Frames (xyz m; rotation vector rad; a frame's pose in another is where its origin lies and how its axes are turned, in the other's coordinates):
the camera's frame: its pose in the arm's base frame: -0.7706 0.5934 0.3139 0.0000 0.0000 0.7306
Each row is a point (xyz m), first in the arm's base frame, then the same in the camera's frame.
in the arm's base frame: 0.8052 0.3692 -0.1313
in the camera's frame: 1.0240 -1.2185 -0.4452
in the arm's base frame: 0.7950 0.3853 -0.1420
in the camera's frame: 1.0271 -1.1997 -0.4559
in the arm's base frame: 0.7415 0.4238 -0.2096
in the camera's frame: 1.0130 -1.1354 -0.5235
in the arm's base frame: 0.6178 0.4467 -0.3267
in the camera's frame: 0.9361 -1.0358 -0.6406
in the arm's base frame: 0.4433 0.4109 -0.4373
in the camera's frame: 0.7823 -0.9460 -0.7512
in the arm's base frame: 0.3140 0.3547 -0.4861
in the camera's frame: 0.6485 -0.9015 -0.8000
